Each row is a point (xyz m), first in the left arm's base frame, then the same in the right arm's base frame.
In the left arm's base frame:
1: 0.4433 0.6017 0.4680
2: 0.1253 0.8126 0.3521
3: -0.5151 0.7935 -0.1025
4: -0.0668 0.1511 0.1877
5: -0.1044 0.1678 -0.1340
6: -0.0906 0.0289 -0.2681
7: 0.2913 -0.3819 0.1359
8: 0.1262 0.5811 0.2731
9: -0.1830 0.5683 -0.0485
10: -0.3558 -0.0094 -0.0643
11: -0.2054 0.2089 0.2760
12: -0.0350 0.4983 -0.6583
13: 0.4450 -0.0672 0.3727
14: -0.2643 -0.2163 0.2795
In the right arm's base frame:
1: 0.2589 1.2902 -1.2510
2: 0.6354 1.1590 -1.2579
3: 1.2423 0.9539 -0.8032
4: 0.4336 0.9980 -0.5984
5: 0.6383 1.1737 -0.4185
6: 0.6176 1.2434 -0.2390
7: -0.0724 1.2071 -0.2590
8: 0.5365 1.1678 -1.0344
9: 0.8821 1.1320 -0.7542
10: 0.6402 0.9076 -0.2492
11: 0.5025 0.8478 -0.6536
12: 1.0799 1.6136 -0.3970
13: -0.0979 1.2318 -0.6802
14: 0.2765 0.7250 -0.3100

